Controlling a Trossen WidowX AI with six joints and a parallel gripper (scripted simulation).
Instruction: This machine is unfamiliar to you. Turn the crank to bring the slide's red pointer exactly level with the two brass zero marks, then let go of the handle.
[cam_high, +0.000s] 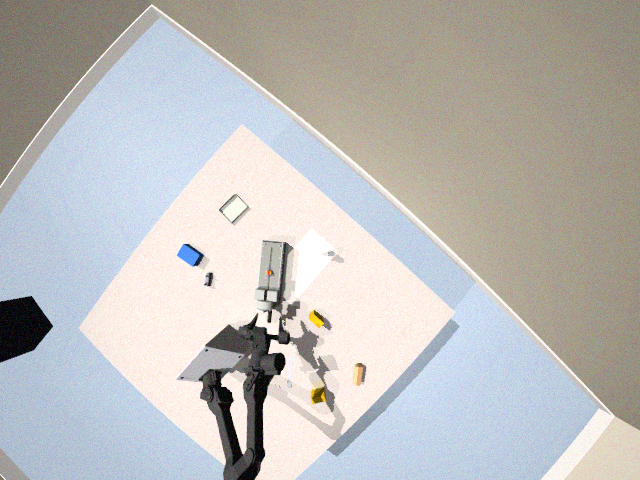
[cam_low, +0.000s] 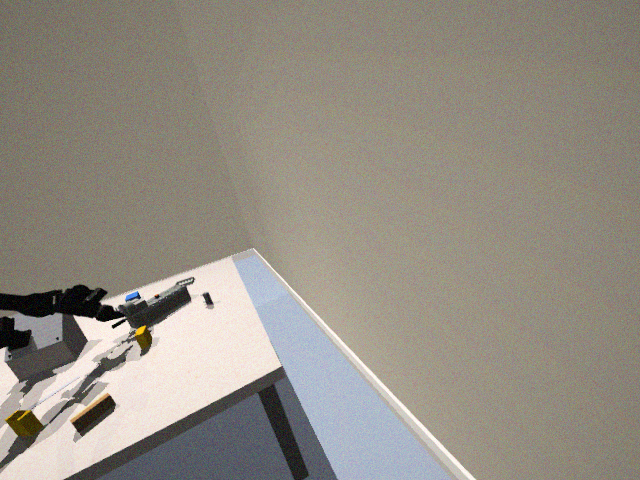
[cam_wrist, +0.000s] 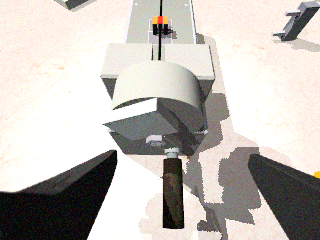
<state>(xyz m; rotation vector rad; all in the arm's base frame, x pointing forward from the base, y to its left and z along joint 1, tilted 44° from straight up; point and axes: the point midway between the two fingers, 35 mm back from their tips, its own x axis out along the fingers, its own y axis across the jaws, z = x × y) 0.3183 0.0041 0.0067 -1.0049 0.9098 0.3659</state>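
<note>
My gripper tip is now 1 cm past the crank, 1 cm to the right of it and 2 cm above it. Also, from my gripper tip: blue block: 11 cm behind, 42 cm to the left, 8 cm below; dark brown crank handle: 2 cm behind, 1 cm to the right, 3 cm below; red pointer: 11 cm ahead, 12 cm to the left, 1 cm below.
</note>
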